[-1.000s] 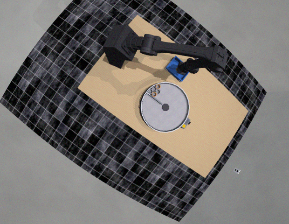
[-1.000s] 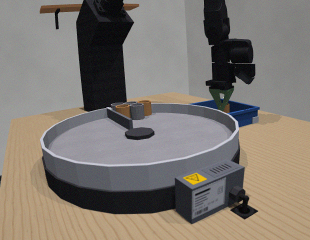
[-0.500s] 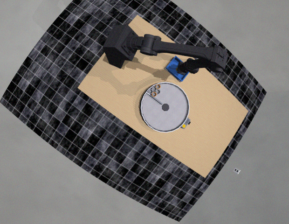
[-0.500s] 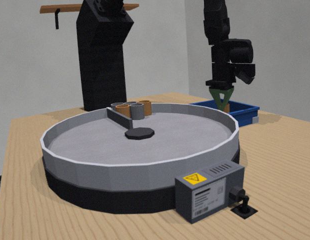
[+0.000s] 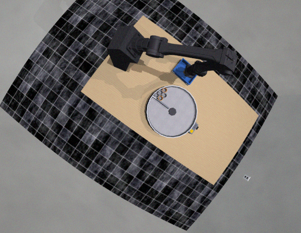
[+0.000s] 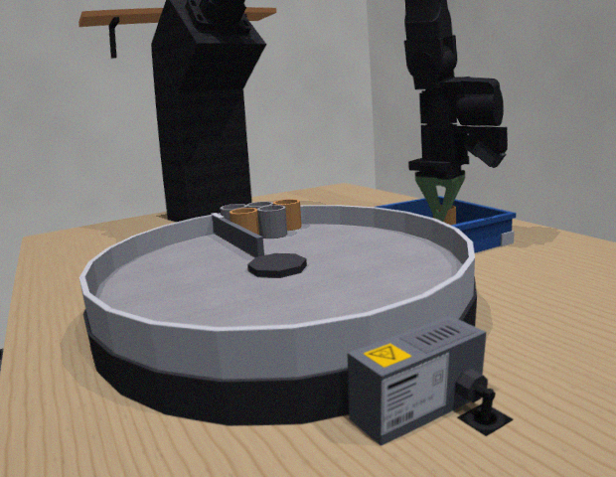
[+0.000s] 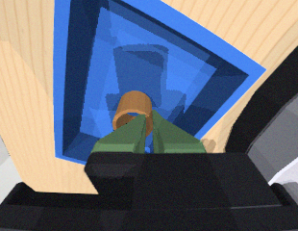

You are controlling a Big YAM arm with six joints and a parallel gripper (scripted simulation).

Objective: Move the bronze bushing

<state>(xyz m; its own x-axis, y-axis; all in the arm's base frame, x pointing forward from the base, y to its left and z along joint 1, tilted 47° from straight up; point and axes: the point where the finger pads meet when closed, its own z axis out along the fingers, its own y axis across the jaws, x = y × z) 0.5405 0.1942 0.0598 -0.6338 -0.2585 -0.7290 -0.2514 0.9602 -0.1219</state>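
Now: the blue crate 2 cm below my hand, 1 cm to the left of it and 1 cm behind it.
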